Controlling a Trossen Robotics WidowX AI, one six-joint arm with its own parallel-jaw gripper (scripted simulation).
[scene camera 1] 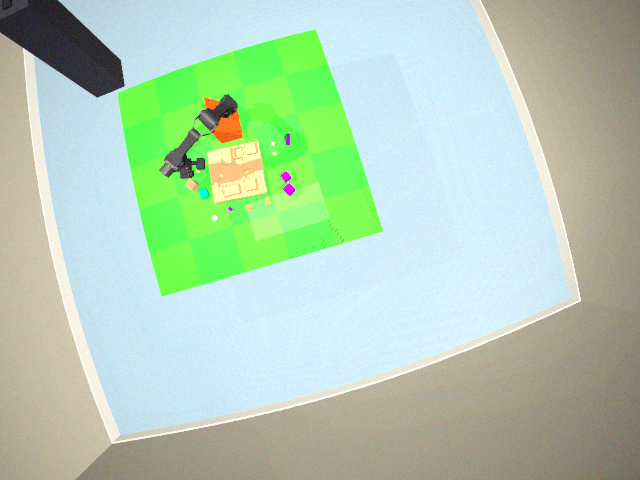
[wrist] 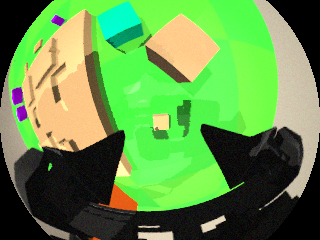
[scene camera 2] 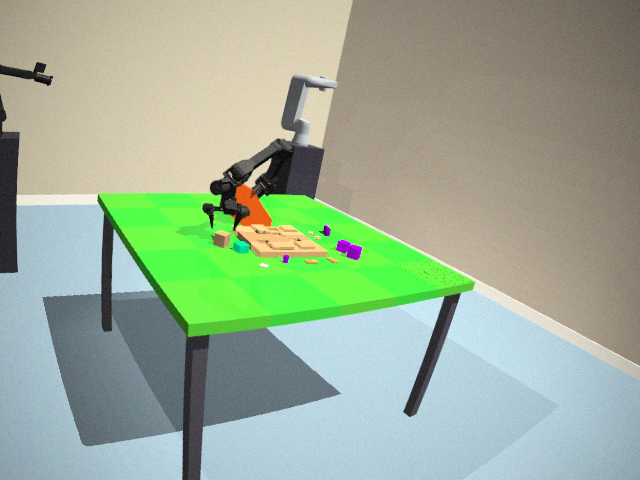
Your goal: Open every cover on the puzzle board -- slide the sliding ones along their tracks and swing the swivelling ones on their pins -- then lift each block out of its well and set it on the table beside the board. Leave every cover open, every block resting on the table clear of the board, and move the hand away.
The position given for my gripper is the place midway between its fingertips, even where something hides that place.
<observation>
My gripper (scene camera 2: 222, 230) is open, holding nothing. Further things: a teal block (wrist: 117, 29) and a tan puzzle board (scene camera 1: 221, 175).
My gripper is seen too in the wrist view (wrist: 164, 130). The tan puzzle board is seen too in the wrist view (wrist: 69, 103).
</observation>
